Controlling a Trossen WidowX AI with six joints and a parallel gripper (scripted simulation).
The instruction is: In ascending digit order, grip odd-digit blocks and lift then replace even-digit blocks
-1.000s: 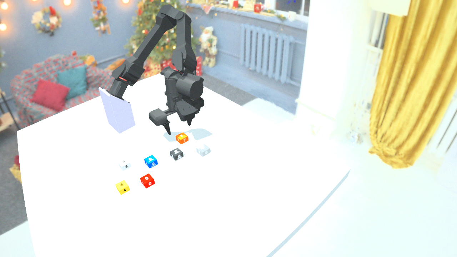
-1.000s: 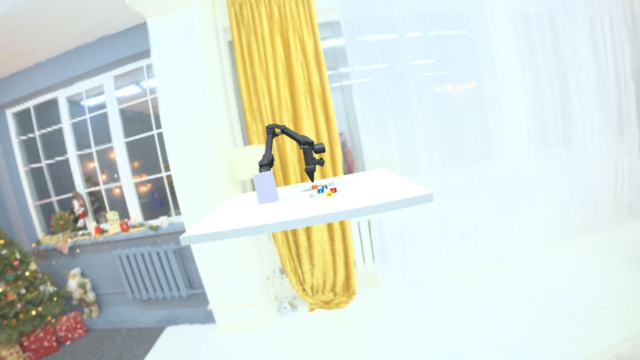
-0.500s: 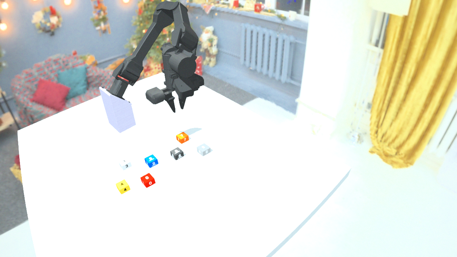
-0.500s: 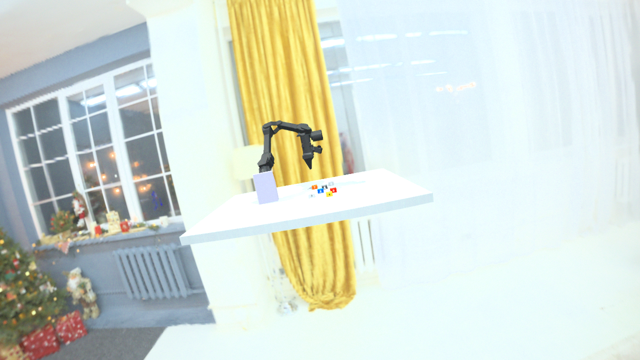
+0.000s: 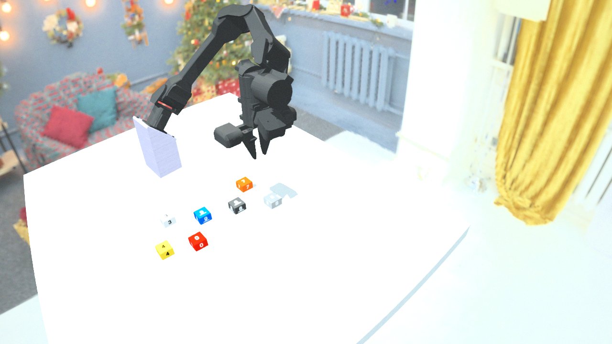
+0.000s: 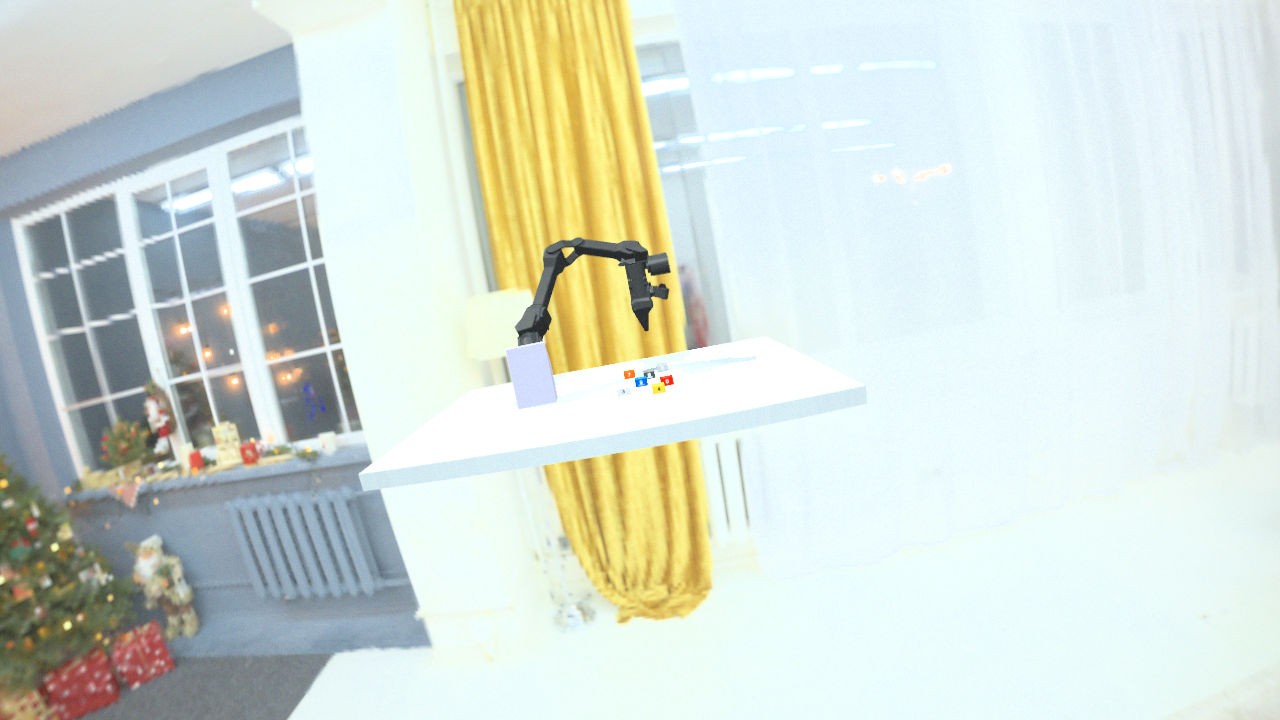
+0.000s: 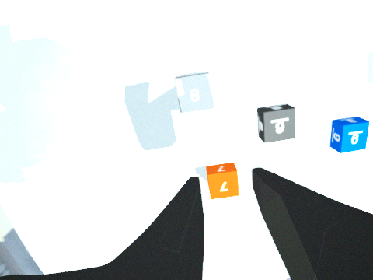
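The grey block marked 8 lies 120 mm below my gripper tip, 30 mm ahead of it and 10 mm to the left of it. The rest, counted from my gripper tip: dark grey block marked 6: 120 mm below, 70 mm to the right, 20 mm behind; orange block marked 7: 120 mm below, 70 mm behind; blue block: 150 mm to the right, 120 mm below, 50 mm behind.
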